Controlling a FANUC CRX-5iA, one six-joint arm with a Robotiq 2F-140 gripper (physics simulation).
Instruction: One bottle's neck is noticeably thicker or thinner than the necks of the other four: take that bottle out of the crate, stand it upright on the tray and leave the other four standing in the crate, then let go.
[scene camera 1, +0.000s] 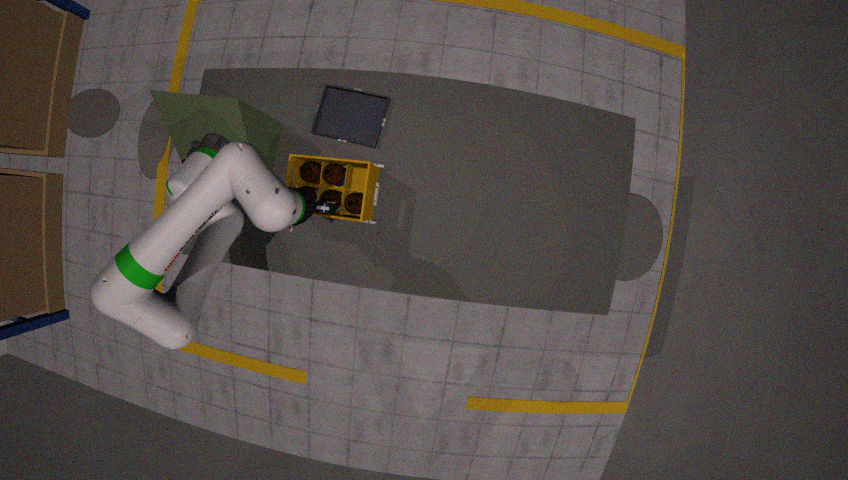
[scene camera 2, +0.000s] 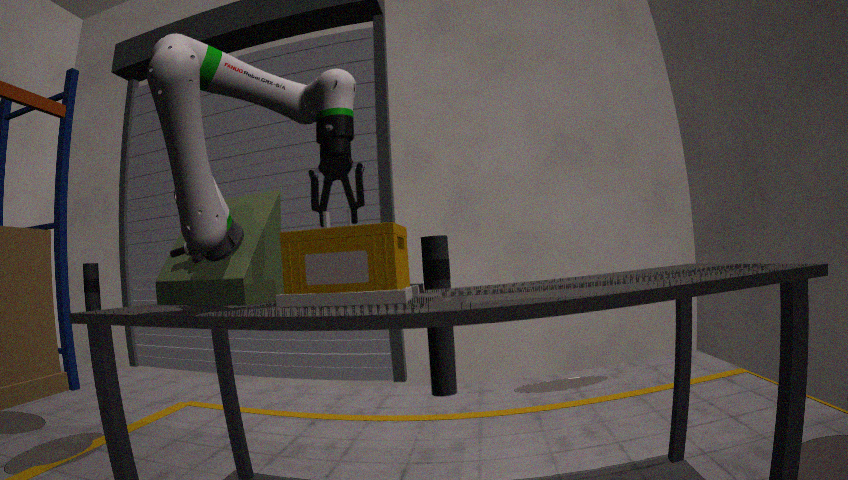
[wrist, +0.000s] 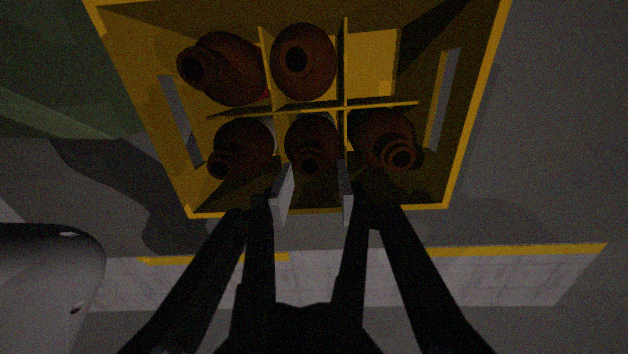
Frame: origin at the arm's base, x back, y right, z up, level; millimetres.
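Seen in the pictures: gripper, fingertip midpoint: (wrist: 315, 173); arm's base, link origin: (scene camera 2: 223, 242).
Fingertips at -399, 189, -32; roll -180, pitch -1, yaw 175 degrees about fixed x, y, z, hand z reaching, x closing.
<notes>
Pixels of each thing's middle, then the offset from my fingertips to it, as dx, dy, dz. "spot": a spot on its surface instead.
- yellow crate, body centre: (wrist: 309, 110) (scene camera 2: 346, 266) (scene camera 1: 331, 188) -2, -60, -58
- right bottle, body centre: (wrist: 379, 137) (scene camera 1: 355, 203) -87, -9, -60
- dark tray, surface spot: (scene camera 1: 351, 115) spot: -35, -334, -140
The yellow crate (scene camera 1: 375, 193) (scene camera 2: 292, 261) (wrist: 477, 100) holds five upright brown bottles. In the wrist view the far row has a left bottle (wrist: 232, 67) and a middle bottle (wrist: 320, 60); its right compartment is empty. The near row has a left bottle (wrist: 242, 142), a middle bottle (wrist: 311, 135) and a right bottle (wrist: 382, 130). I cannot tell surely which neck differs. My gripper (scene camera 2: 339, 218) (wrist: 315, 173) is open partway and empty. It points down, fingertips just above the crate rim, close over the near middle bottle. The dark tray (scene camera 1: 351, 115) is bare.
The crate and tray are on a long grey table (scene camera 1: 505, 196) (scene camera 2: 535, 306). A green sloped mount (scene camera 1: 261, 130) (scene camera 2: 202, 291) carries the arm, left of the crate. The crate's dividers (wrist: 345, 65) stand between the bottles. A dark post (scene camera 2: 435, 261) shows behind the table.
</notes>
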